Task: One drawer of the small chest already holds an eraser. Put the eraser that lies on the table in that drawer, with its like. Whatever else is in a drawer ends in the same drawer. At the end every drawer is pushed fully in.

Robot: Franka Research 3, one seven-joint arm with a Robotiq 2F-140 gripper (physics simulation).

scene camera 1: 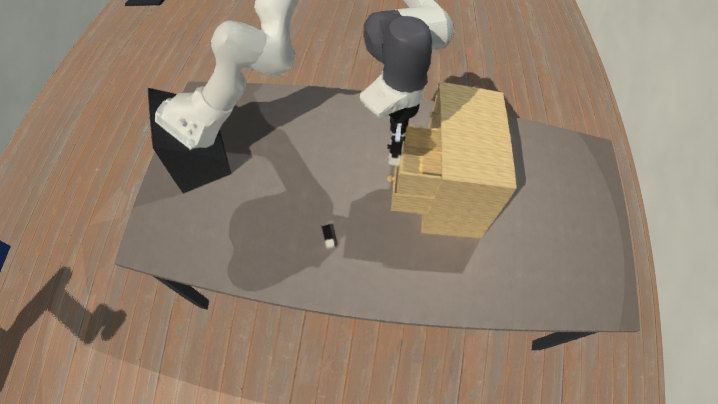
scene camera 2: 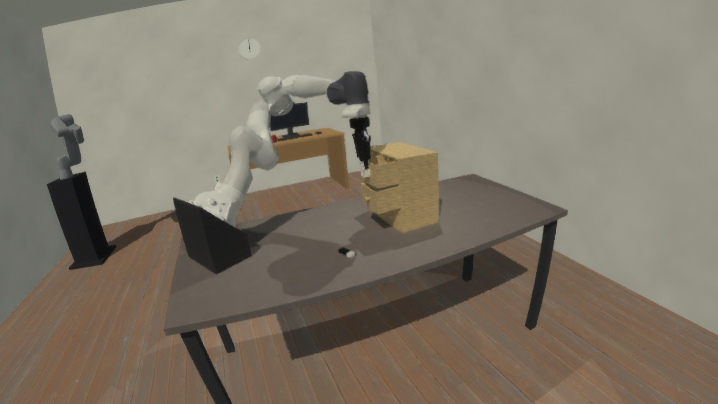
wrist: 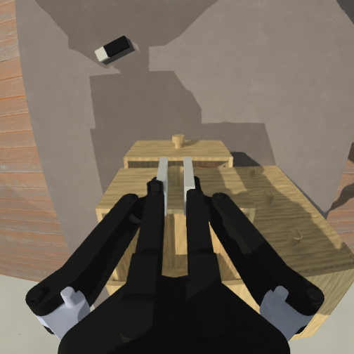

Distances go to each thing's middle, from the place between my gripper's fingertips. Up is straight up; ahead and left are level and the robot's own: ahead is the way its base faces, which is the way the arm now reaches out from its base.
Right now the small wooden chest (scene camera 1: pixel 478 177) is 190 mm ahead of my hand, 100 mm to the left of it and 90 mm below it.
